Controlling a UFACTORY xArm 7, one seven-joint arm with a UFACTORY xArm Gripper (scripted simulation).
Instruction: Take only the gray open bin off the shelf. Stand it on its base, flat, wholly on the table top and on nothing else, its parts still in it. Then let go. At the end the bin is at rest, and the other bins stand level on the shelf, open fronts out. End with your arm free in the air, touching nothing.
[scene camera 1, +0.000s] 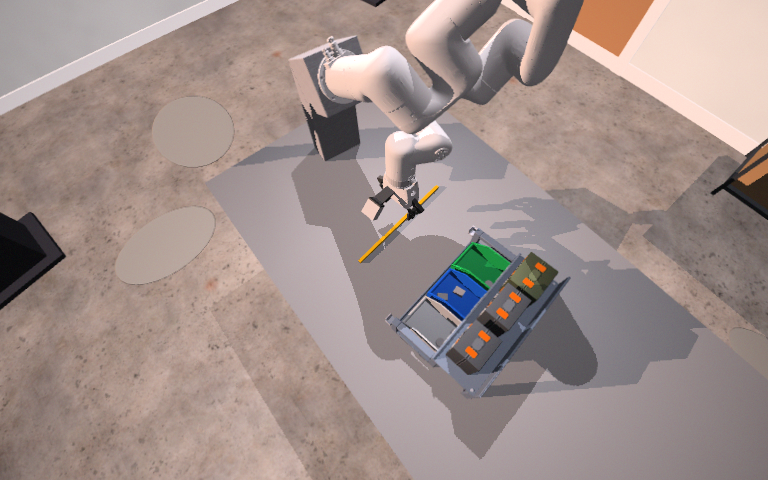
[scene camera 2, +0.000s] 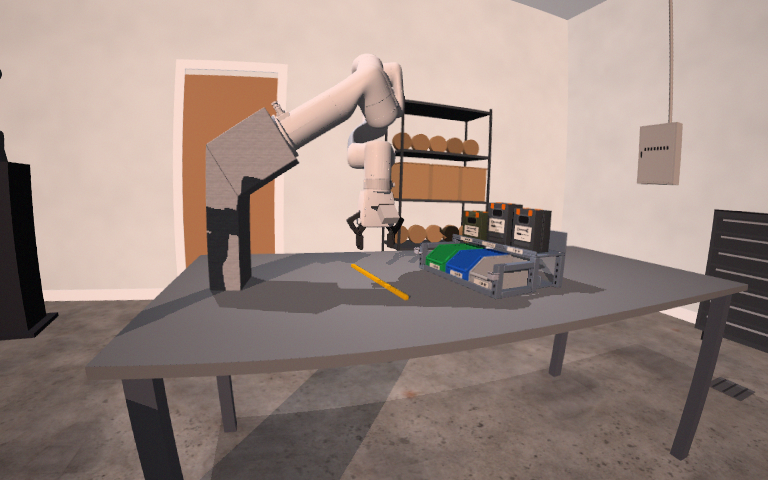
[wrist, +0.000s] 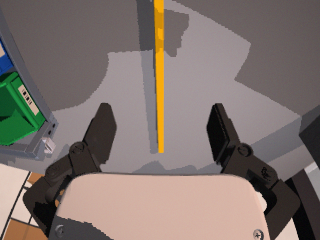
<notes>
In view: the gripper (scene camera 2: 375, 248), a green bin (scene camera 1: 481, 263), a gray open bin (scene camera 1: 432, 320) and a blue bin (scene camera 1: 460, 307).
The gray open bin is seen too in scene camera 2 (scene camera 2: 486, 263). The gripper shows as well in scene camera 1 (scene camera 1: 399, 208) and in the wrist view (wrist: 161, 115). The wrist view does not show the gray open bin: it is out of frame.
</notes>
